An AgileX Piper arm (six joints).
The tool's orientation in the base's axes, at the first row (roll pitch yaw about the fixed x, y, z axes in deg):
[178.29, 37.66, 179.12]
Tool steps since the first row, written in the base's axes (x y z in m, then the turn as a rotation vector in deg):
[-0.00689, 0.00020, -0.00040, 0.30, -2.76, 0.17]
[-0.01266, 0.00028, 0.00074, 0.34, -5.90, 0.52]
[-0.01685, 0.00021, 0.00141, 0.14, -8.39, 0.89]
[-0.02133, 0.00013, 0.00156, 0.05, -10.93, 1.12]
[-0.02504, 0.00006, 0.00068, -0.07, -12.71, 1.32]
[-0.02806, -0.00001, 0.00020, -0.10, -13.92, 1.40]
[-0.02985, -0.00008, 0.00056, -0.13, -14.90, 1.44]
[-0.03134, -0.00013, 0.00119, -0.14, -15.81, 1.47]
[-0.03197, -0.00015, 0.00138, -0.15, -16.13, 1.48]
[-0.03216, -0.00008, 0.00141, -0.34, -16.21, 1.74]
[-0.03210, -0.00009, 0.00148, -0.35, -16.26, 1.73]
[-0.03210, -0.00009, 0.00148, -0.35, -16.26, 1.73]
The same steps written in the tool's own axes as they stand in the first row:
[0.00570, 0.00021, -0.00389, -0.37, -2.76, -0.01]
[0.00957, 0.00033, -0.00832, -0.66, -5.89, -0.32]
[0.01248, 0.00029, -0.01141, -0.76, -8.37, -0.79]
[0.01593, 0.00023, -0.01427, -0.86, -10.90, -1.08]
[0.01941, 0.00015, -0.01584, -0.91, -12.68, -1.35]
[0.02209, 0.00008, -0.01731, -0.95, -13.88, -1.45]
[0.02328, 0.00002, -0.01869, -0.96, -14.86, -1.52]
[0.02408, -0.00001, -0.02010, -0.98, -15.77, -1.57]
[0.02446, -0.00003, -0.02063, -0.98, -16.09, -1.59]
[0.02459, 0.00005, -0.02077, -0.99, -16.16, -1.92]
[0.02450, 0.00004, -0.02079, -0.98, -16.21, -1.92]
[0.02450, 0.00004, -0.02079, -0.98, -16.21, -1.92]

